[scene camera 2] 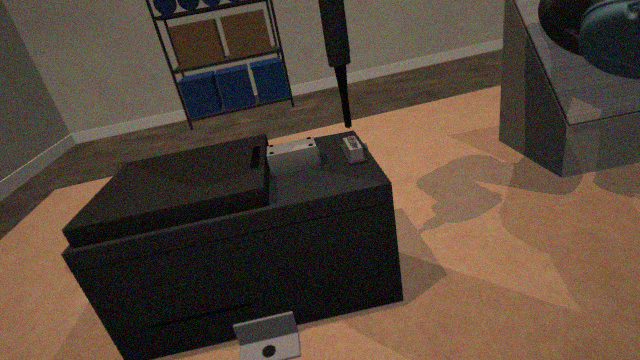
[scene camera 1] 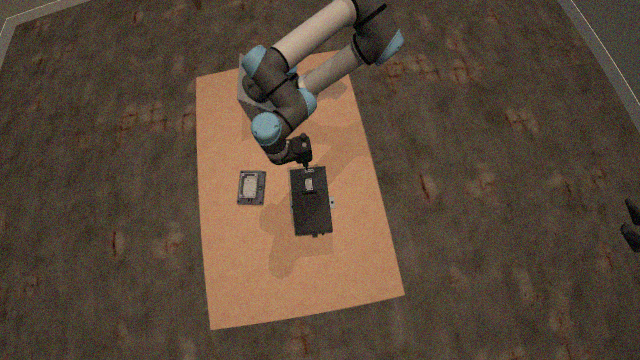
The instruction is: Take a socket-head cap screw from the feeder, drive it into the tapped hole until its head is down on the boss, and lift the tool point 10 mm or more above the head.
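My screwdriver (scene camera 1: 306,166) (scene camera 2: 348,125) points down, its thin tip a little above the small light pick-up block (scene camera 1: 309,171) (scene camera 2: 354,152) at one end of the black feeder (scene camera 1: 312,215) (scene camera 2: 235,270). In scene camera 2 a gap shows between the tip and the block. Whether a screw sits on the tip is too small to tell. A grey plate (scene camera 1: 260,196) with a light part (scene camera 1: 249,186) on it lies left of the feeder in scene camera 1; its boss and tapped hole cannot be made out clearly.
A larger light block (scene camera 1: 309,184) (scene camera 2: 293,154) stands on the feeder top beside the raised black cover (scene camera 2: 185,185). A bracket (scene camera 1: 332,202) (scene camera 2: 270,340) sticks out at the feeder's side. The grey robot pedestal (scene camera 2: 535,120) stands on the tan mat (scene camera 1: 350,280). A shelf rack (scene camera 2: 175,70) stands at the wall.
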